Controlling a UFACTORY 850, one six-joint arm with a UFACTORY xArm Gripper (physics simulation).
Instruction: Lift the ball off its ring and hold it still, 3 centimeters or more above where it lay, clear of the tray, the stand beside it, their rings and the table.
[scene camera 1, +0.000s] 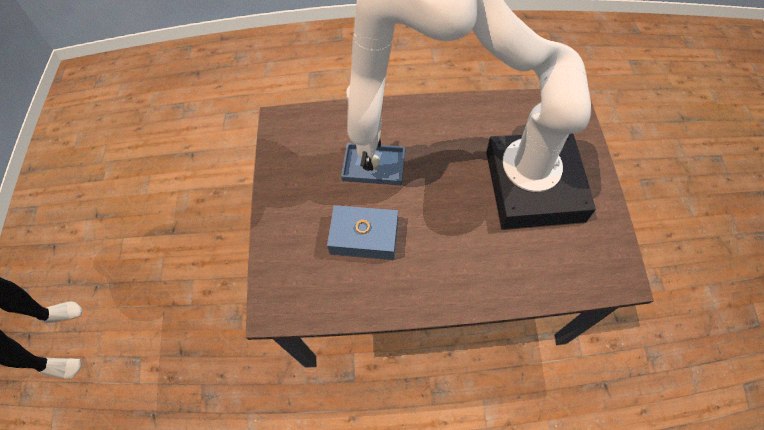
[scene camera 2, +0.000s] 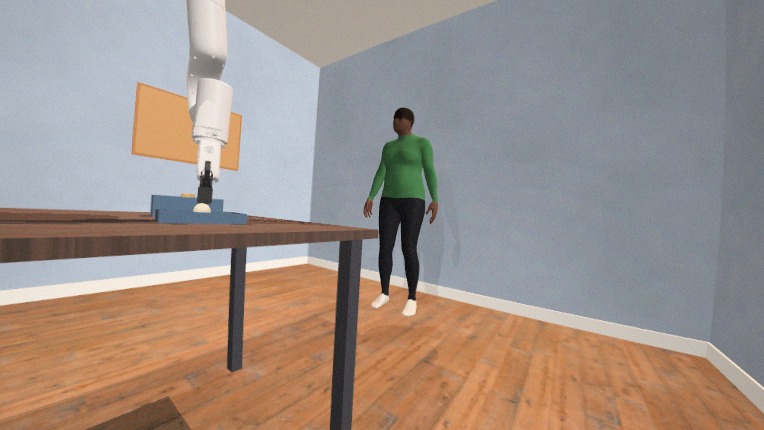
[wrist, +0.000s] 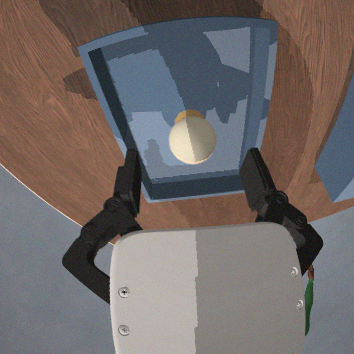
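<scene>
The cream ball (scene camera 1: 376, 160) (scene camera 2: 202, 208) (wrist: 192, 140) rests on its orange ring (wrist: 189, 117) inside the blue tray (scene camera 1: 372, 181) (scene camera 2: 229, 217) (wrist: 263, 95). The ring shows in part behind the ball in the wrist view. My gripper (scene camera 2: 204, 200) (wrist: 192, 159) is open and empty, pointing down over the tray. In the wrist view its black fingers stand wide, left and right of the ball, with a gap on each side. In scene camera 2 the fingertips are level with about the ball's top. In scene camera 1 the arm and a finger partly hide the ball.
The blue stand (scene camera 1: 343, 229) (scene camera 2: 159, 203) (wrist: 336, 165), taller than the tray, stands beside it on the brown table (scene camera 1: 481, 277) (scene camera 2: 299, 232), with an orange ring (scene camera 1: 356, 226) (scene camera 2: 187, 194) on top. The black robot base (scene camera 1: 545, 209) is on the table. A person (scene camera 2: 405, 168) stands beyond the table.
</scene>
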